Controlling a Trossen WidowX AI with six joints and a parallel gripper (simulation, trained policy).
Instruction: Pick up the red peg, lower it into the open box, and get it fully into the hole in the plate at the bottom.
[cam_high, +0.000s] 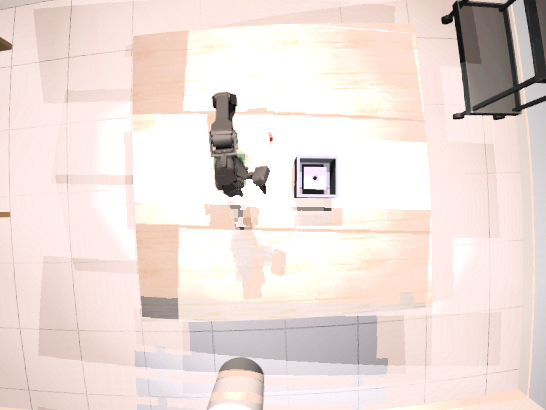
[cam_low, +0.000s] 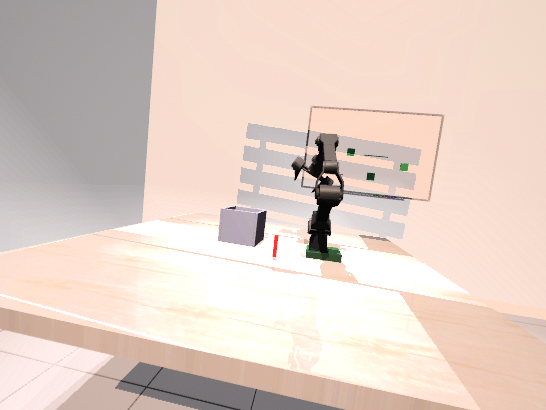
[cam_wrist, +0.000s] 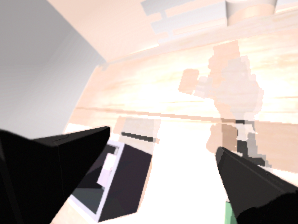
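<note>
My gripper tip is now 3 cm short of the red peg, 25 cm to the right of it and 23 cm above it. From my gripper tip the other things lie so: plate: 23 cm ahead, 10 cm to the left, 22 cm below.
</note>
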